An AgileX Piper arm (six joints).
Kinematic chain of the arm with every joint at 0, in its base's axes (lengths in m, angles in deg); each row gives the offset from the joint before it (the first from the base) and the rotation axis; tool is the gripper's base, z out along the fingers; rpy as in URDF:
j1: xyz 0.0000 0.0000 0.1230 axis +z
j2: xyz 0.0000 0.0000 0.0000 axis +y
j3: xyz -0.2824 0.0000 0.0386 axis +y
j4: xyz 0.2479 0.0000 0.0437 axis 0.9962 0 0.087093
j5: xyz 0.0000 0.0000 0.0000 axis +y
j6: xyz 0.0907 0.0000 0.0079 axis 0.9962 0 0.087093
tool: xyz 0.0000 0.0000 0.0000 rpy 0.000 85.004 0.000
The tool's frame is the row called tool.
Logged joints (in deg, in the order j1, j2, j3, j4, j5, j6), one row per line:
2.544 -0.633 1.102 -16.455 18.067 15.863
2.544 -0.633 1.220 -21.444 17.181 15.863
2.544 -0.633 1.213 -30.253 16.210 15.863
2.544 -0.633 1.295 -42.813 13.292 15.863
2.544 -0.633 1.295 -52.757 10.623 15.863
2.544 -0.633 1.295 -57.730 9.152 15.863
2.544 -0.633 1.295 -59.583 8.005 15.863
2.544 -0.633 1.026 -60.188 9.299 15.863
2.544 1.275 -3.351 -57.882 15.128 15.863
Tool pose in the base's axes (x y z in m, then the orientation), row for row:
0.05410 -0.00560 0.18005 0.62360 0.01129 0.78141 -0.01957
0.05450 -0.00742 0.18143 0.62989 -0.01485 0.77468 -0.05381
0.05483 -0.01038 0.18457 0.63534 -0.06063 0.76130 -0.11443
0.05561 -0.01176 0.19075 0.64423 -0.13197 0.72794 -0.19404
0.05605 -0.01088 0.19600 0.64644 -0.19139 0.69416 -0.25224
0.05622 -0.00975 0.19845 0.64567 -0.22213 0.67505 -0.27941
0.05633 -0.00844 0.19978 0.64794 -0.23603 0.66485 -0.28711
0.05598 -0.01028 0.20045 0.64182 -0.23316 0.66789 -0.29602
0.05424 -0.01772 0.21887 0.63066 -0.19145 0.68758 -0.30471
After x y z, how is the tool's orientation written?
As a quaternion, w x y z.
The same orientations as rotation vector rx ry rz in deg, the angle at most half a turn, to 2 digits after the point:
1.49 102.80 -2.57
-1.95 101.65 -7.06
-7.94 99.68 -14.98
-17.22 94.97 -25.32
-24.95 90.48 -32.88
-28.96 88.02 -36.43
-30.75 86.61 -37.40
-30.45 87.22 -38.66
-25.11 90.20 -39.97

